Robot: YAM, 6 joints.
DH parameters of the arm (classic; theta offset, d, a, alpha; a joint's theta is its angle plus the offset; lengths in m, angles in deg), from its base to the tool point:
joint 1: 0 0.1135 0.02 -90
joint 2: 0 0 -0.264 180
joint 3: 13.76 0 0.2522 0
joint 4: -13.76 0 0.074 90
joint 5: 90 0 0 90
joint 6: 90 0.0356 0 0
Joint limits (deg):
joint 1: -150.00..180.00
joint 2: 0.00..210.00
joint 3: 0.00..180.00
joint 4: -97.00..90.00
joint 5: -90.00..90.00
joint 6: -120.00..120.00
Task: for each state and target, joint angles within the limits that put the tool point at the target. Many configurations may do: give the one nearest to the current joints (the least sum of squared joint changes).
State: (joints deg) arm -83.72 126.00 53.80 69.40 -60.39 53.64
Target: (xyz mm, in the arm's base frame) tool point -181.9 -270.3 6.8
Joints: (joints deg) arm -129.29 134.78 39.55 66.36 -58.65 53.64
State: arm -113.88 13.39 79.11 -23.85 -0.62 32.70
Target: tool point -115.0 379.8 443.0
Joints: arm -73.41 1.96 110.93 -10.22 2.85 32.70
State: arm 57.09 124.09 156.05 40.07 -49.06 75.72
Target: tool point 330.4 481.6 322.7
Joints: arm 52.92 149.40 142.07 35.89 -48.85 75.72
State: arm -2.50 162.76 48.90 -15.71 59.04 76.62
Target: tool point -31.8 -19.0 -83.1
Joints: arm -14.47 190.13 30.68 -15.87 47.73 76.62
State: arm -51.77 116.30 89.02 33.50 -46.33 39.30
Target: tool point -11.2 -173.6 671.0
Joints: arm -100.52 83.17 120.20 39.09 -35.54 39.30
